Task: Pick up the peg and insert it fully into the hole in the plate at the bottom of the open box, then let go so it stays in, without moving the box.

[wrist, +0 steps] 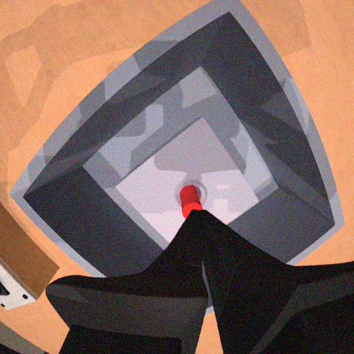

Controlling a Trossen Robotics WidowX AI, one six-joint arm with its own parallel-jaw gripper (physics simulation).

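Note:
The red peg (189, 196) stands in the ringed hole of the pale plate (145, 187), with part of its length above the plate. The plate lies at the bottom of the grey open box (175, 45). My gripper (197, 215) is shut and empty, its black fingertips together. In the view the tips overlap the near end of the peg, and they hide the near corner of the plate and part of the box's near walls. How deep the peg sits is hard to tell.
A brown block-like object (30, 255) with a white, dark-marked face lies outside the box at the left edge. A grey shape shows at the bottom left corner. The box walls rise around the plate on all sides. The orange-tan table (30, 30) surrounds the box.

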